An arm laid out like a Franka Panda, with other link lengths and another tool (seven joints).
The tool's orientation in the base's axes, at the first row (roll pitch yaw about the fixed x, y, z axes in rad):
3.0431, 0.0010, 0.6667
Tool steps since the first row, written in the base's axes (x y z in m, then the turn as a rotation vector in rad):
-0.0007, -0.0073, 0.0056, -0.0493, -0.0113, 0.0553
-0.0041, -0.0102, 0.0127, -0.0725, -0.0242, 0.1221
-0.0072, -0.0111, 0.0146, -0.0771, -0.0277, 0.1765
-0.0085, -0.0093, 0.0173, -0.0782, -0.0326, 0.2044
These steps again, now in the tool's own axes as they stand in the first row. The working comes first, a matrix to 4 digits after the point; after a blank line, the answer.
The tool's axes in the first row as the columns of a matrix, in the base's axes (used below as rounded here):
0.7859, 0.6155, 0.0600
0.6184, -0.7820, -0.0779
-0.0010, 0.0983, -0.9952

-0.0051, 0.0058, -0.0050, -0.0458, -0.0161, -0.0571
-0.0095, 0.0067, -0.0121, -0.0721, -0.0137, -0.1240
-0.0125, 0.0057, -0.0141, -0.0779, -0.0084, -0.1781
-0.0124, 0.0037, -0.0170, -0.0818, -0.0025, -0.2056

